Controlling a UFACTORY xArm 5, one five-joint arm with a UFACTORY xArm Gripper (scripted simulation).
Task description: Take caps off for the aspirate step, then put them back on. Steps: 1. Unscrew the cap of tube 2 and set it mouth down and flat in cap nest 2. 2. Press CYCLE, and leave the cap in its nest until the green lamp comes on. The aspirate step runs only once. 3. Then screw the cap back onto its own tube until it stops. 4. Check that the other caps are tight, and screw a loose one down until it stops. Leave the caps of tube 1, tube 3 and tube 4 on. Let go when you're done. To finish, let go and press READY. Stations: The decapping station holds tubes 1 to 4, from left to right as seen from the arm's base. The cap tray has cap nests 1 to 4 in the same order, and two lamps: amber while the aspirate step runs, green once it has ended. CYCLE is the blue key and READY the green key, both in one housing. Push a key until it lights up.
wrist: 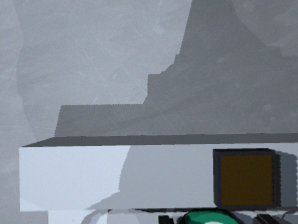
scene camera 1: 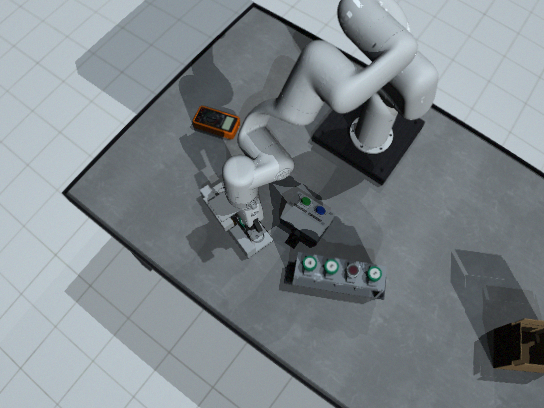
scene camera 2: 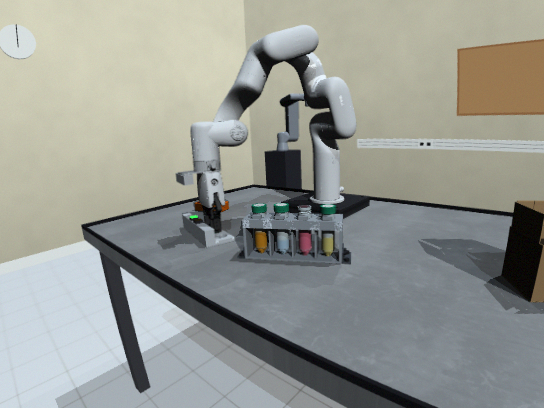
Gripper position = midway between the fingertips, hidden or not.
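There is a key housing (scene camera 1: pixel 303 220) that I can see. I also see my own gripper (scene camera 2: pixel 213 229).
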